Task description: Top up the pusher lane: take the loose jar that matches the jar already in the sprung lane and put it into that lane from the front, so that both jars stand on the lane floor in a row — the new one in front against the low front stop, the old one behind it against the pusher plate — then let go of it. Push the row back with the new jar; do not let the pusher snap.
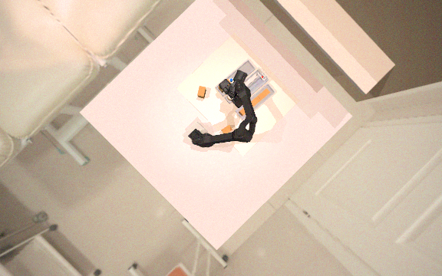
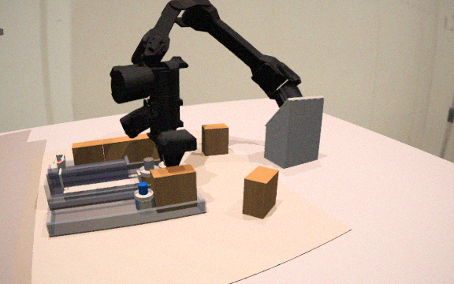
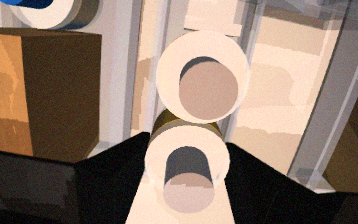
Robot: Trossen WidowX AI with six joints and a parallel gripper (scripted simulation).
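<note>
My gripper tip is 14 cm short of the grey lane, 3 cm to the left of it and 2 cm above it.
</note>
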